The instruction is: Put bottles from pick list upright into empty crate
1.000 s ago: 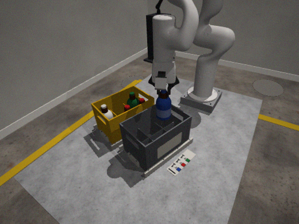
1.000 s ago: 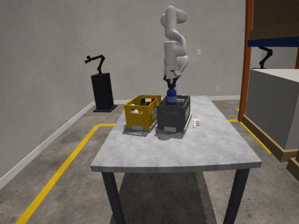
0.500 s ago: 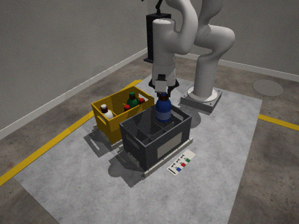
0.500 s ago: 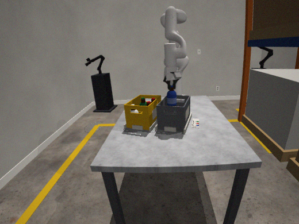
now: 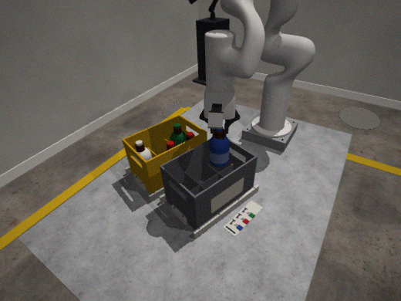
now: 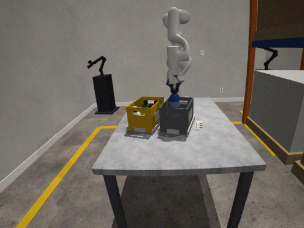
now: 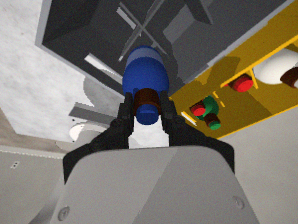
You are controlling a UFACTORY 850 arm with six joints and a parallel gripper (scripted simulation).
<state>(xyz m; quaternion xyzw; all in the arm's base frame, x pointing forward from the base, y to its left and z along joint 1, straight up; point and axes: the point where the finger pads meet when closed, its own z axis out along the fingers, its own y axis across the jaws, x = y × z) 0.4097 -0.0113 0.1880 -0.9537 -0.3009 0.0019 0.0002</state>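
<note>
Now: hand 7 cm above the blue-label bottle. From my hand the other things lie so: grey crate (9 cm ahead, 3 cm to the left, 16 cm below); then red bottle (9 cm ahead, 17 cm to the right, 15 cm below); then yellow crate (8 cm ahead, 21 cm to the right, 16 cm below).
</note>
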